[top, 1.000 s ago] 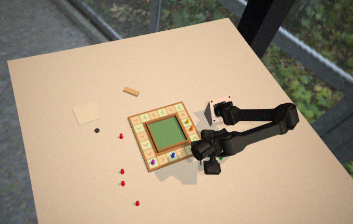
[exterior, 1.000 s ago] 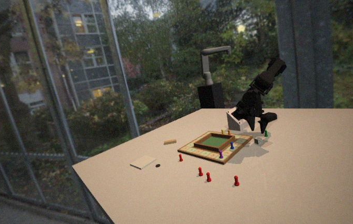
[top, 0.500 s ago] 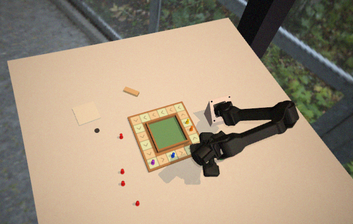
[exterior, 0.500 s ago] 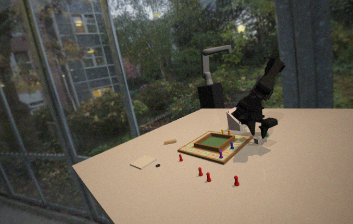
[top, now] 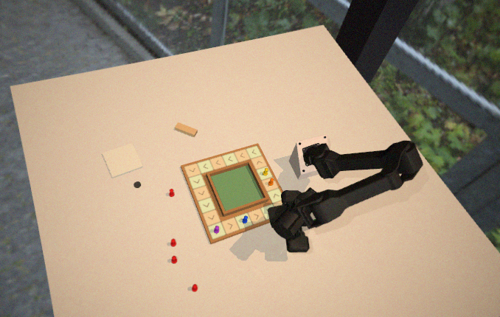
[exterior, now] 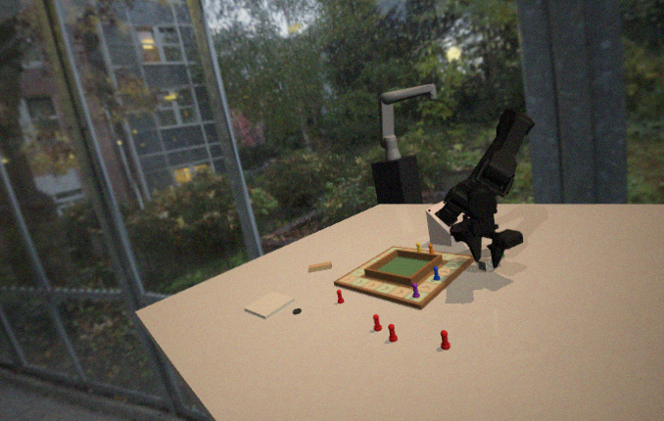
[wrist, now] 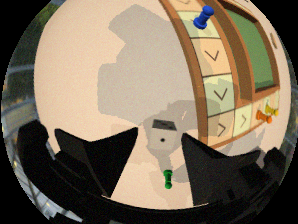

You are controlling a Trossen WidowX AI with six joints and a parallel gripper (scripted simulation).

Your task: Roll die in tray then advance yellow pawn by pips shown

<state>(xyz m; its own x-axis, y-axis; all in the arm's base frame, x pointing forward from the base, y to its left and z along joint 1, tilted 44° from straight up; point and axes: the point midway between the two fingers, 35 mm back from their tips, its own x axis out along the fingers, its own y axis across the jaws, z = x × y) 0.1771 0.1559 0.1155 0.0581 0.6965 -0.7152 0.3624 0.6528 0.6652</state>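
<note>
Right now my gripper tip is 20 mm past the yellow pawn, 210 mm to the left of it and 20 mm below it. Round my gripper tip: white die (right at my gripper tip); then green pawn (90 mm behind, 10 mm to the left); then blue pawn (120 mm ahead, 80 mm to the right, 20 mm above).
</note>
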